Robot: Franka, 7 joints.
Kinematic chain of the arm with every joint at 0, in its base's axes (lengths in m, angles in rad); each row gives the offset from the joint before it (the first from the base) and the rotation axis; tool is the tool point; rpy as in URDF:
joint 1: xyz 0 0 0.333 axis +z
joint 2: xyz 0 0 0 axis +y
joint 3: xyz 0 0 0.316 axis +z
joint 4: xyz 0.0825 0 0 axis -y
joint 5: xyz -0.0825 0 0.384 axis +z
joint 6: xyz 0 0 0 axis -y
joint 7: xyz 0.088 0 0 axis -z
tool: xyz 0 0 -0.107 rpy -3.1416 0 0
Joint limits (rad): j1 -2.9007..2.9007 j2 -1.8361..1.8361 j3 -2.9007..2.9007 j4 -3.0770..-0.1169 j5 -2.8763..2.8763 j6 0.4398..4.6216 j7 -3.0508..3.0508
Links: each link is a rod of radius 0.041 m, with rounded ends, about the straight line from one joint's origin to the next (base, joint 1, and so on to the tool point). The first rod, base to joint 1, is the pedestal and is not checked.
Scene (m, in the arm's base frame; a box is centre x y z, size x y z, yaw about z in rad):
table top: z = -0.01
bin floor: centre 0.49 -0.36 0 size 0.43 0.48 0.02 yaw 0.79
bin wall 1: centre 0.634 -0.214 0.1 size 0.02 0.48 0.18 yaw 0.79
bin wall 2: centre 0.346 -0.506 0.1 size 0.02 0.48 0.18 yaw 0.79
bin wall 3: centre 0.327 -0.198 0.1 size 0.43 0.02 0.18 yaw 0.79
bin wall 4: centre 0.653 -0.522 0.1 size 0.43 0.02 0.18 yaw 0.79
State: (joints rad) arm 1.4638 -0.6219 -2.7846 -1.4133 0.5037 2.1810 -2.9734
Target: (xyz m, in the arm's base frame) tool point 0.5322 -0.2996 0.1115
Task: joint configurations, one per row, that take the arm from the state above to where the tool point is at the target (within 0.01 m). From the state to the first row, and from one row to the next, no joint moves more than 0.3 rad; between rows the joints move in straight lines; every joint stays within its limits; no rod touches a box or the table.
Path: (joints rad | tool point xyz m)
1: 1.6680 -0.5278 -2.5846 -1.6187 0.5046 2.0423 -2.9734 | 0.3925 -0.5522 0.3672
2: 1.8723 -0.4336 -2.3846 -1.8241 0.5055 1.9037 -2.9734 | 0.5322 -0.2996 0.3574
3: 1.9205 -0.6877 -2.4427 -1.7915 0.5074 2.0015 -2.9734 | 0.5393 -0.3141 0.2411
4: 1.9688 -0.9418 -2.5008 -1.7588 0.5093 2.0994 -2.9734 | 0.5322 -0.2996 0.1115

